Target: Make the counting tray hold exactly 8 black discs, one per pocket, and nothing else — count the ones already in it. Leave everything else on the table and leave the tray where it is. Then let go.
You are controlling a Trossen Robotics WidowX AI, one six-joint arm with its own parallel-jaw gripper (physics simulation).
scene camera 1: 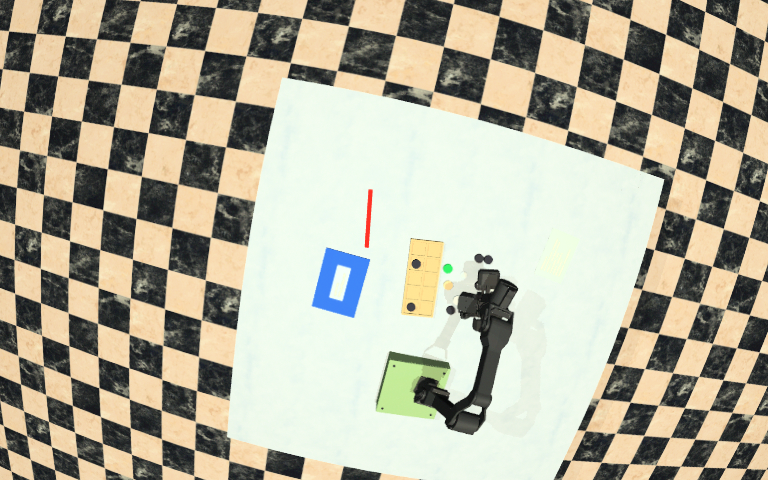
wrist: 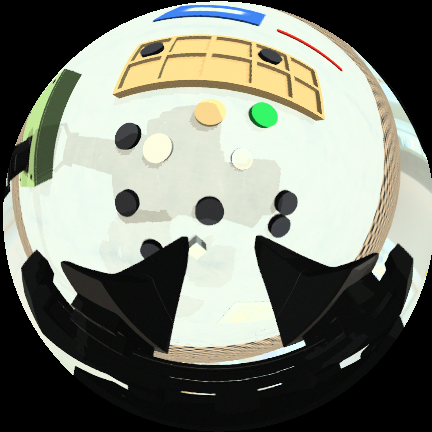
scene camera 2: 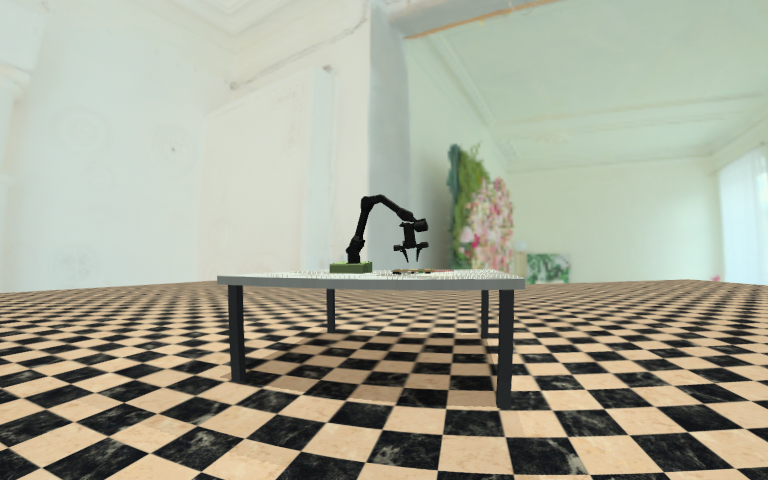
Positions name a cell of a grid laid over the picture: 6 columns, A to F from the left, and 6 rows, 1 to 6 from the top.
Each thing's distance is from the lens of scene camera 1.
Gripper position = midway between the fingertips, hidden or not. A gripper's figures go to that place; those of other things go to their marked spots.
my gripper (scene camera 1: D4): 1.42 m
tan counting tray (scene camera 1: D4): 1.43 m
